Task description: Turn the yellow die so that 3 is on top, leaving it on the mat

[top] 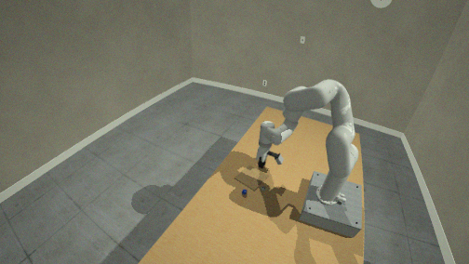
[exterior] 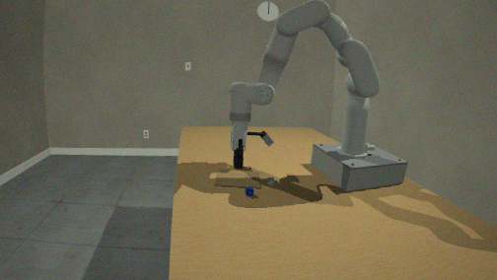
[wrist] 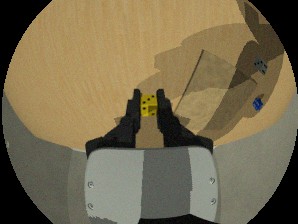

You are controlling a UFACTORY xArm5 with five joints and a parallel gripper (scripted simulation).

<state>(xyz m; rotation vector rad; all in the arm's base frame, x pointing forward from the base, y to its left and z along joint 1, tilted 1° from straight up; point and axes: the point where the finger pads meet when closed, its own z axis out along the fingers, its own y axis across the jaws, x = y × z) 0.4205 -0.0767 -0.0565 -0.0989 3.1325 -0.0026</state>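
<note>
Now: hand 110 mm to the right of the tan mat and 20 mm above it. From my hand the other things lie so: blue die 230 mm to the left, 20 mm behind, 10 mm below; then yellow die 10 mm below, 10 mm ahead; then grey die 160 mm to the left, 100 mm behind, 10 mm below.
</note>
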